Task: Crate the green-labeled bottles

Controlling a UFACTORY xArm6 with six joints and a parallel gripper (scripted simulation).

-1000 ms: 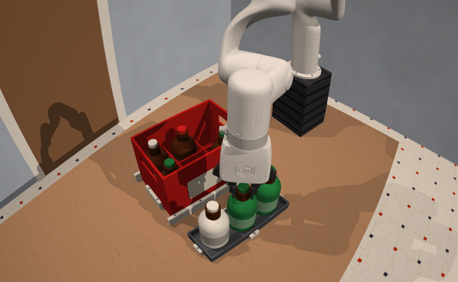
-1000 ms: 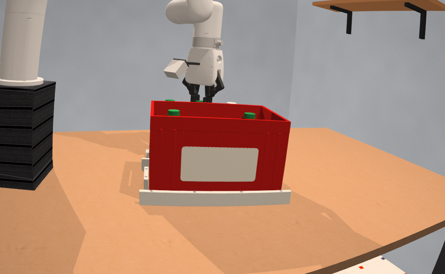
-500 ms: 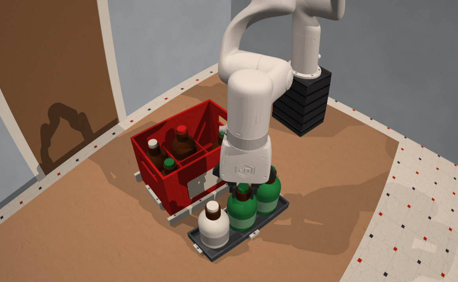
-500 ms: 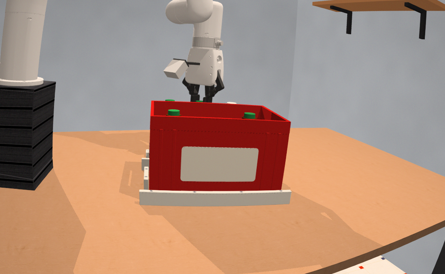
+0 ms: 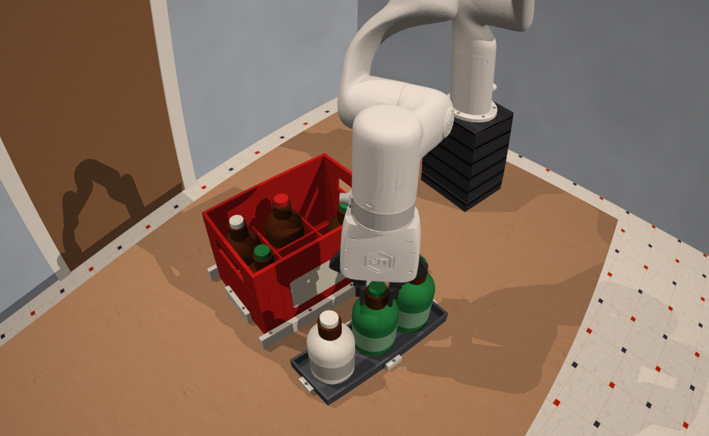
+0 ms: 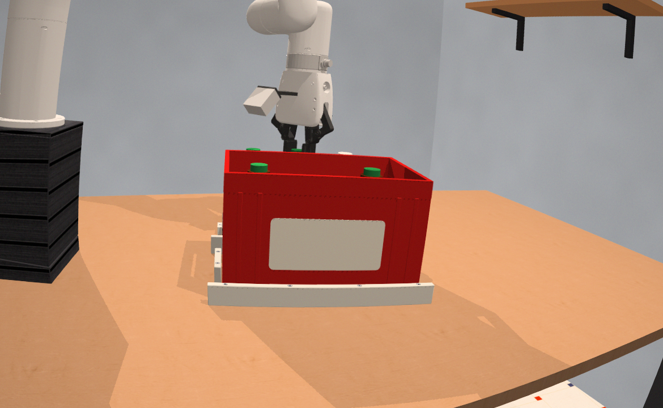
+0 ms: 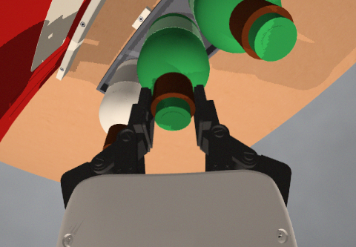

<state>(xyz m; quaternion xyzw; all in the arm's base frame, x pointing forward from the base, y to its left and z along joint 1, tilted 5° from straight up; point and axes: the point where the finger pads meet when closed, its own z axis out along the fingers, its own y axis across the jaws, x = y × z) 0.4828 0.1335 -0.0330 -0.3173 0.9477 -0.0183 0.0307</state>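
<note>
The green bottle lies 8 cm behind my hand, 1 cm to the left of it and 7 cm below it. From my hand the other things lie so: dark tray 14 cm below; then crate 3 cm behind, 21 cm to the right, 7 cm below; then white-labeled bottle 8 cm ahead, 1 cm to the right, 7 cm below.
</note>
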